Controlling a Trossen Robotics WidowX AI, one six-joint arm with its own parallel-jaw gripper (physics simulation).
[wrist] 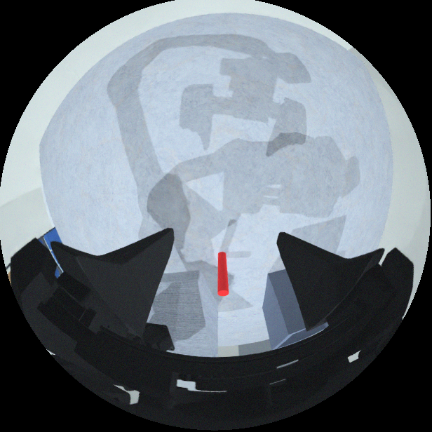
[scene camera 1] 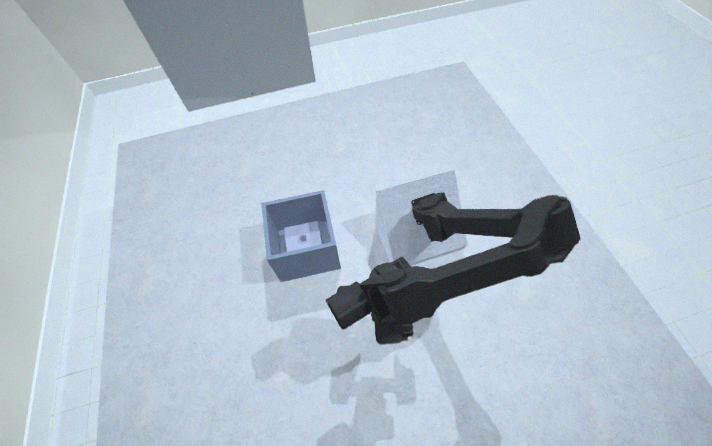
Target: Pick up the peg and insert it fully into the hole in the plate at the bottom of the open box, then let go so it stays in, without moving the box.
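Frame: origin at the arm's base, x ahead, y left, z up, level; millimetres.
Where they show: arm's base at its link origin: (scene camera 1: pixel 426 208).
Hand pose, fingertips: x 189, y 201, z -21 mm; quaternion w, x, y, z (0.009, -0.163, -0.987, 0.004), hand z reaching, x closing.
Note:
Things, the pixels of their top centre, and the offset from my fingertips. Level surfaces: height alone.
- open blue-grey box at its top centre: (scene camera 1: pixel 297 223) dx +123, dy -259, dz +42 mm
- pale plate at its top centre: (scene camera 1: pixel 302 238) dx +123, dy -259, dz -35 mm
- large grey mat at its surface level: dz -96 mm
The red peg (wrist: pixel 223 273) stands upright on the mat in the wrist view; it does not show in scene camera 1, where the arm covers part of the mat. The open blue-grey box (scene camera 1: pixel 306 263) (wrist: pixel 278 305) stands left of the arm in scene camera 1. The pale plate (scene camera 1: pixel 292 233) with its dark round hole (scene camera 1: pixel 302 239) lies at the bottom of the box. My gripper (wrist: pixel 227 236) is open and empty, raised above the mat. In the wrist view the peg appears between and below its widely spread fingers. The fingertips are hidden in scene camera 1.
The arm's square base plate (scene camera 1: pixel 389 202) (wrist: pixel 192 287) lies to the right of the box on the large grey mat (scene camera 1: pixel 173 183). A tall grey block (scene camera 1: pixel 236 47) stands beyond the mat's far edge. The box has raised walls on all sides and an open top.

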